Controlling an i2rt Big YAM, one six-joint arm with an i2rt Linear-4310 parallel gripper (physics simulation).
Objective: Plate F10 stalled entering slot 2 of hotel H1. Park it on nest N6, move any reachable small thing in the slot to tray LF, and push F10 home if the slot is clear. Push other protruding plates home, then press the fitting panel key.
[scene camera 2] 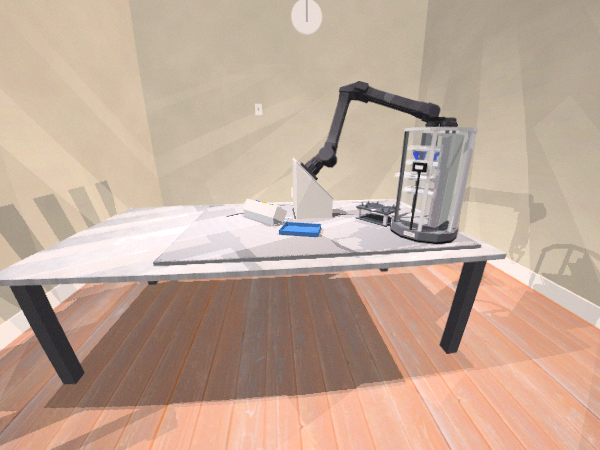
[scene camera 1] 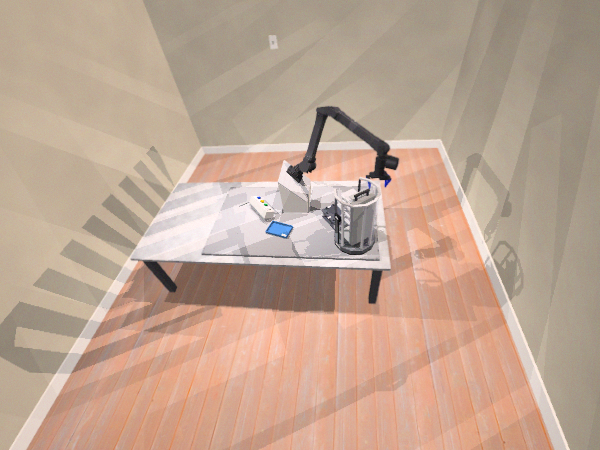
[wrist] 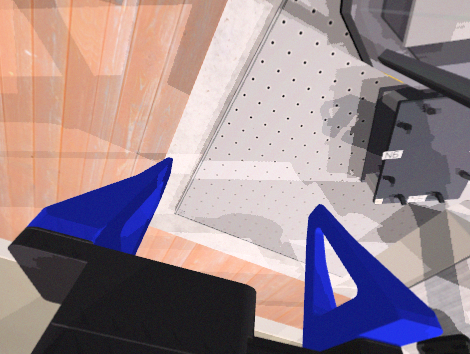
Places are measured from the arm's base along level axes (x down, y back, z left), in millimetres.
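Pixels of known places: gripper, fingertip midpoint: (wrist: 245, 188); arm's base at its link origin: (scene camera 2: 307, 172) (scene camera 1: 294, 174).
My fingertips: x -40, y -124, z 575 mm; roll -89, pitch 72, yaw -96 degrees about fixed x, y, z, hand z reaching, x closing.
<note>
Ahead of a thing's pixels: the offset from my fingertips to its top centre. "pt": to the spot under its first point. Level surfaces: height alone.
My gripper (scene camera 1: 378, 184) (scene camera 2: 426, 156) (wrist: 245, 188) is open and empty, with its blue fingers pointing down. It is behind hotel H1 @[pt dy -351, dx +186, dz -76 mm] (scene camera 1: 356, 249) (scene camera 2: 425, 234) in the second scene view, and its fingers show through the hotel's frame. Several pale plates stand in the hotel. One plate @[pt dy -243, dx +4, dz -220 mm] (scene camera 2: 401, 175) sticks out to the left; its label cannot be read. Slot 2 and any small thing in it cannot be made out. Nest N6 @[dy -84, dx +156, dz -247 mm] (scene camera 1: 329, 215) (scene camera 2: 377, 206) (wrist: 430, 145), dark with pegs, has no plate on the part that shows. Blue tray LF @[dy -241, dx +214, dz -599 mm] (scene camera 1: 279, 229) (scene camera 2: 300, 229) lies left of the hotel.
The key panel @[dy -83, dx +148, dz -777 mm] (scene camera 1: 263, 211) (scene camera 2: 261, 212), with blue, yellow and green keys, stands left of the white arm mount (scene camera 1: 292, 195) (scene camera 2: 312, 202). A dark handle stands on top of the hotel. The perforated board @[dx +231 mm] (wrist: 295, 100) ends near the table's edge.
</note>
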